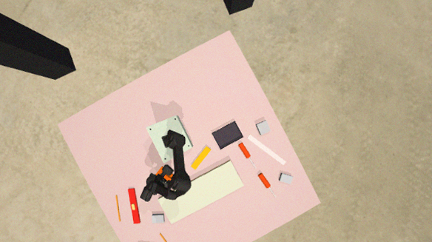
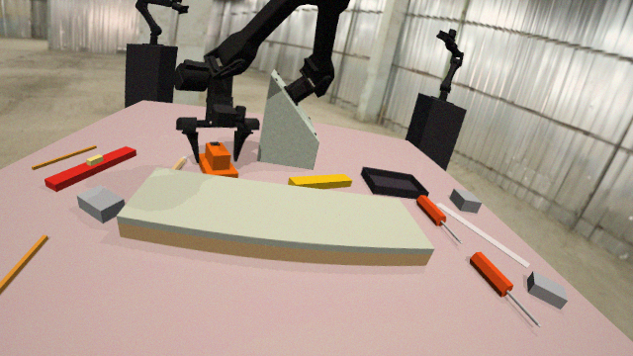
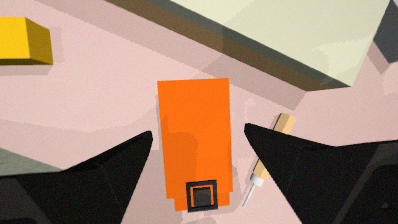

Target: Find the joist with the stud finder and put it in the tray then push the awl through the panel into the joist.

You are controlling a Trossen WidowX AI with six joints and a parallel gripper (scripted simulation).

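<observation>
The orange stud finder is 2 cm behind my gripper tip, 1 cm to the right of it and 2 cm above it. The rest, counted from my gripper tip: red level (9 cm ahead, 27 cm to the right, 1 cm below); yellow ruler (4 cm behind, 25 cm to the left, 2 cm below); awl (1 cm behind, 9 cm to the right, 2 cm below).
</observation>
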